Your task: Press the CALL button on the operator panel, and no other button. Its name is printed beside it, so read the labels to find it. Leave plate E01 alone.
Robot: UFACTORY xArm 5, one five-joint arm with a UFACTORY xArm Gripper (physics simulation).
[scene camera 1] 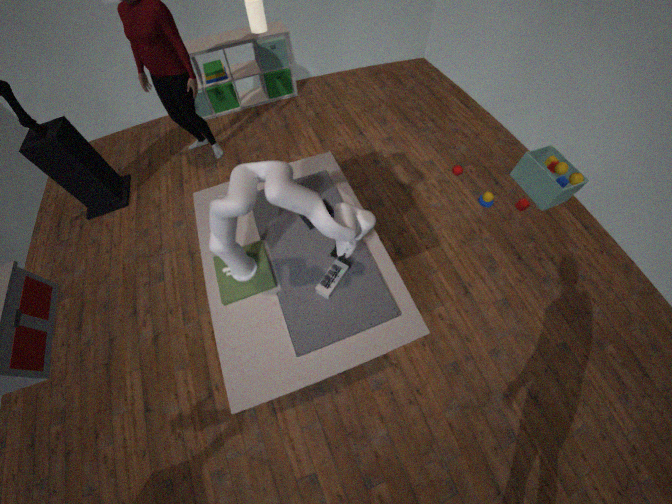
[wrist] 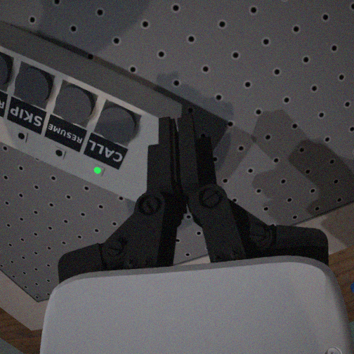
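The operator panel (scene camera 1: 324,291) (wrist: 134,175) is a pale box on the grey perforated board. In the wrist view its labels appear upside down. The round grey CALL button (wrist: 118,123) is the one nearest the panel's right end, with the CALL label (wrist: 106,151) beside it and a lit green lamp (wrist: 97,170). The RESUME button (wrist: 75,103) and SKIP button (wrist: 34,86) stand to its left, their lamps dark. My gripper (scene camera 1: 345,252) (wrist: 180,133) is shut and empty. Its fingertips appear right of the CALL button, by the panel's end; their height is unclear. No E01 marking is legible.
A dark item (scene camera 1: 307,221) lies partly behind the arm on the grey board (scene camera 1: 347,325). The arm's base stands on a green plate (scene camera 1: 233,292). A person (scene camera 1: 162,59) stands by the shelf unit (scene camera 1: 293,65). A bin (scene camera 1: 534,179) of balls stands right.
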